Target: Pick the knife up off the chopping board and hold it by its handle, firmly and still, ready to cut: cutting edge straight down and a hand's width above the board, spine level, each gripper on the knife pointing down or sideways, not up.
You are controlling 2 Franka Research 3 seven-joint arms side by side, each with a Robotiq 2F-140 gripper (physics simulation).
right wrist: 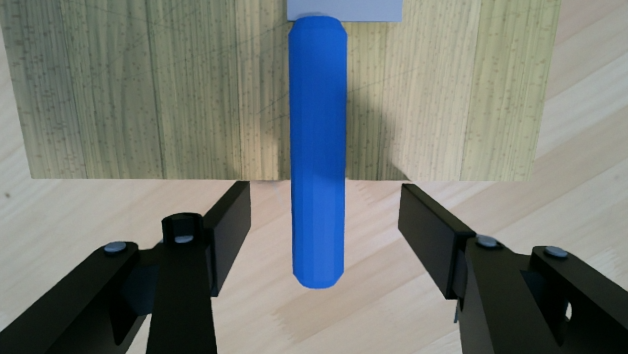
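Observation:
The knife's blue handle (318, 150) runs up and down the middle of the right wrist view, its rear end reaching past the edge of the chopping board (115, 100). Part of the grey blade (345, 10) shows at the top edge, lying flat over the board; the rest is out of frame. My right gripper (325, 205) is open, with one finger on each side of the handle and a gap on both sides. The handle lies roughly midway between the fingertips. My left gripper does not show.
The chopping board's near edge crosses the view just above the fingertips. A pale wooden table top (320, 320) lies below and to both sides of the board. Shadows fall on the board beside the handle.

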